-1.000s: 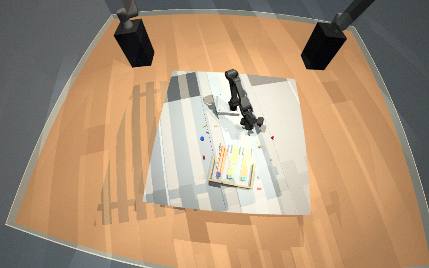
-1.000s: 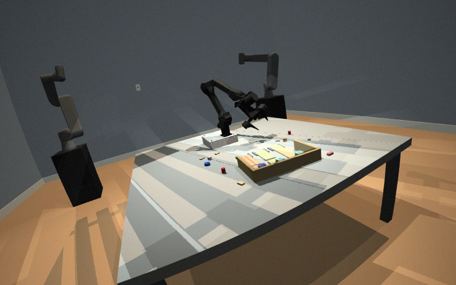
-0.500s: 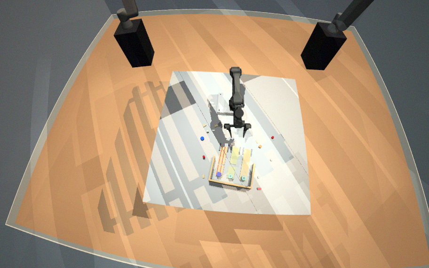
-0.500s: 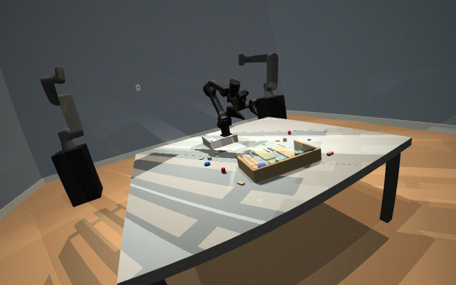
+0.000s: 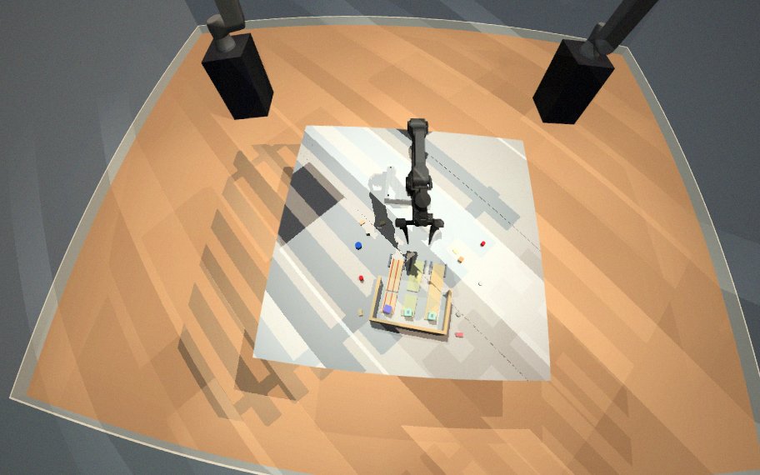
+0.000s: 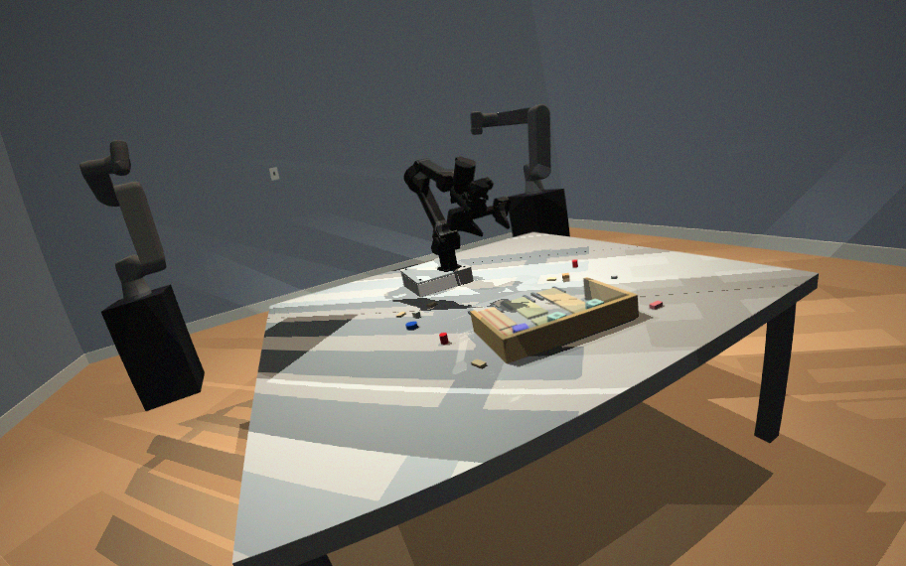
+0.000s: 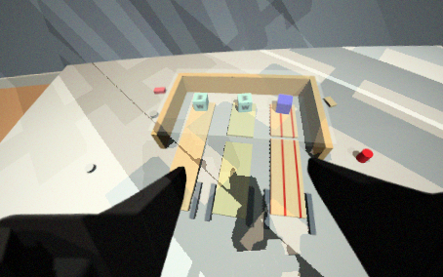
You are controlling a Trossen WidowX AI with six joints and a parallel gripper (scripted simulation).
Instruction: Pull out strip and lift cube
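Now: gripper tip 22 cm to the right of the tan block, 19 cm above it and 1 cm short of it. Also, from my gripper tip: blue disc 25 cm to the right, 19 cm below, 8 cm behind; then tan strip 20 cm below, 15 cm ahead, 8 cm to the left.
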